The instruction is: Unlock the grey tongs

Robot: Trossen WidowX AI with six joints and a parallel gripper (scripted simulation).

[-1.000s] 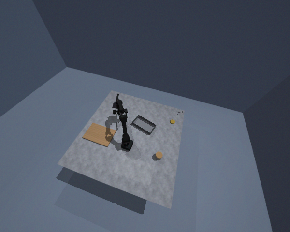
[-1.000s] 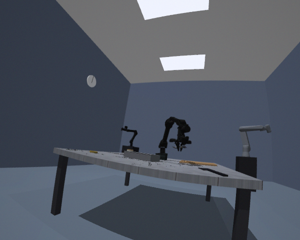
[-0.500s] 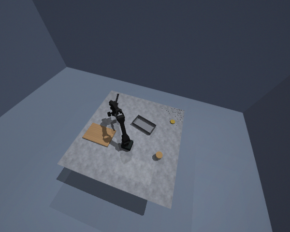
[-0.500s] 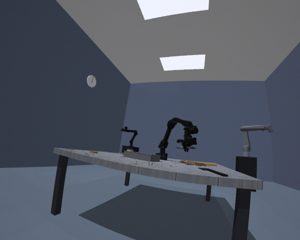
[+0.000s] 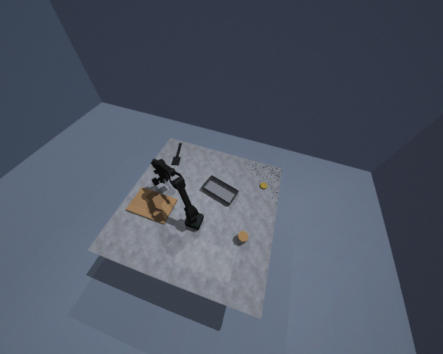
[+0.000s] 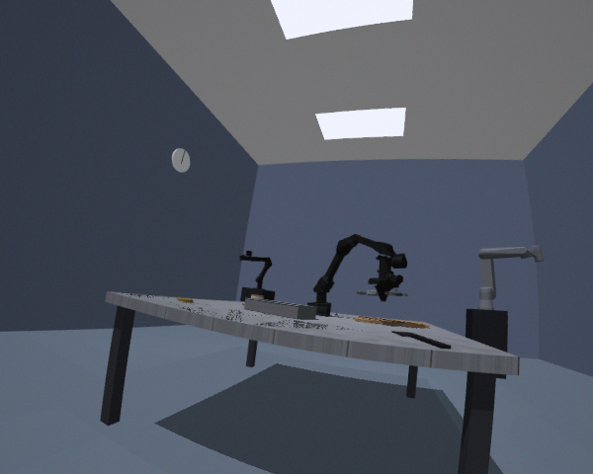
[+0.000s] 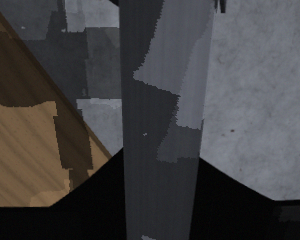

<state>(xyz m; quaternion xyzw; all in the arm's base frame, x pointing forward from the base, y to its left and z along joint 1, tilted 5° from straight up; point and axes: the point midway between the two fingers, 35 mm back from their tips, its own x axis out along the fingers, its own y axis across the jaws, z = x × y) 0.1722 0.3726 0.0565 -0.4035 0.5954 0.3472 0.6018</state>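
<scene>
Right now the wooden board is 19 cm behind my gripper tip, 3 cm to the left of it and 10 cm below it. From my gripper tip the other things lie so: black spatula (40 cm ahead, 15 cm to the left, 11 cm below); roasting tin (19 cm ahead, 44 cm to the right, 8 cm below).
</scene>
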